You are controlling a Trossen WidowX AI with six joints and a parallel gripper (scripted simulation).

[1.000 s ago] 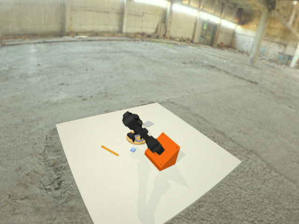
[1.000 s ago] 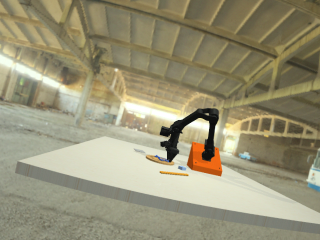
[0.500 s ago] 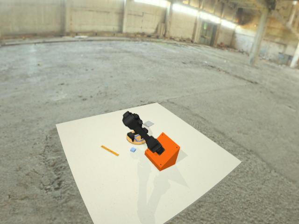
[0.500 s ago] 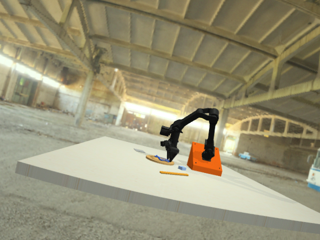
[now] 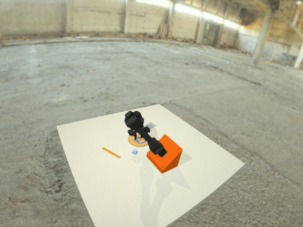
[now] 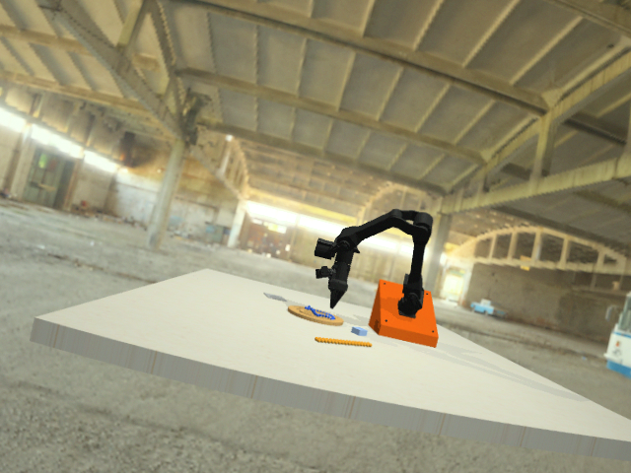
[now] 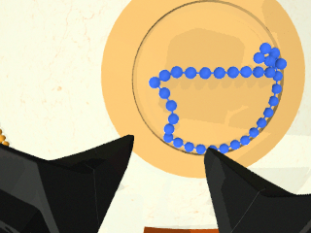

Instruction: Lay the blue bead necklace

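Right now the round tan bead board is 4 cm ahead of my gripper tip, 4 cm to the right of it and 4 cm below it. Also, from my gripper tip: flat grey tile (20 cm ahead, 27 cm to the right, 5 cm below); then small light-blue block (9 cm behind, 8 cm to the left, 4 cm below).
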